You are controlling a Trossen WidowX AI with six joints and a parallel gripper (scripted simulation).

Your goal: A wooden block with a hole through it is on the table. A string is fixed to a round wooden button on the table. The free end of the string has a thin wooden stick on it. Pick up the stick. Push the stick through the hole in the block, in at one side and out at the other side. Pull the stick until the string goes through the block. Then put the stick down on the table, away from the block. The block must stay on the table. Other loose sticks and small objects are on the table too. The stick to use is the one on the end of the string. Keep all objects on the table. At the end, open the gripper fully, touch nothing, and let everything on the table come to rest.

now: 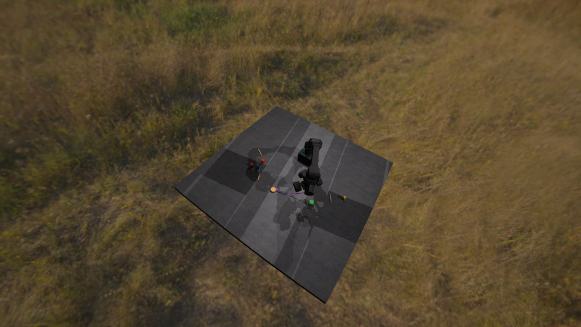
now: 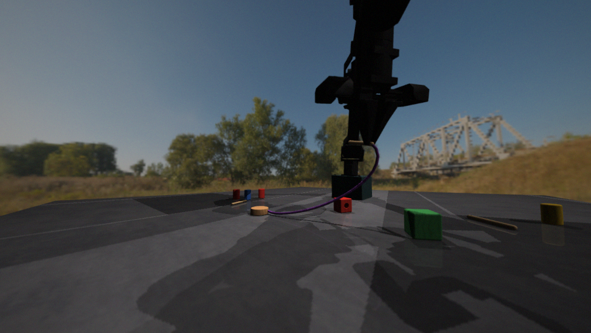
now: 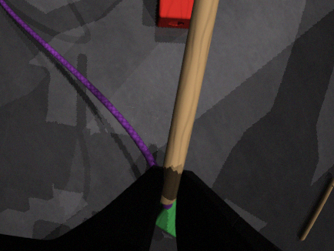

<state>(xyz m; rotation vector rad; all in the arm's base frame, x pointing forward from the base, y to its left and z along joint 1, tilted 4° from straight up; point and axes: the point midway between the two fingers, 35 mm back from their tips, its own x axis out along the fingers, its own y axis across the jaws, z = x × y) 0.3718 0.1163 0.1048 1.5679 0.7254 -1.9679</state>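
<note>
The green block lies 120 mm below my gripper tip, 70 mm to the left of it and 20 mm ahead of it. From my gripper tip the other things lie so: red block 120 mm below, 80 mm behind, 70 mm to the right; then thin wooden stick 10 mm to the right, 10 mm behind, 10 mm above; then loose stick 180 mm to the left, 140 mm below, 100 mm behind.
</note>
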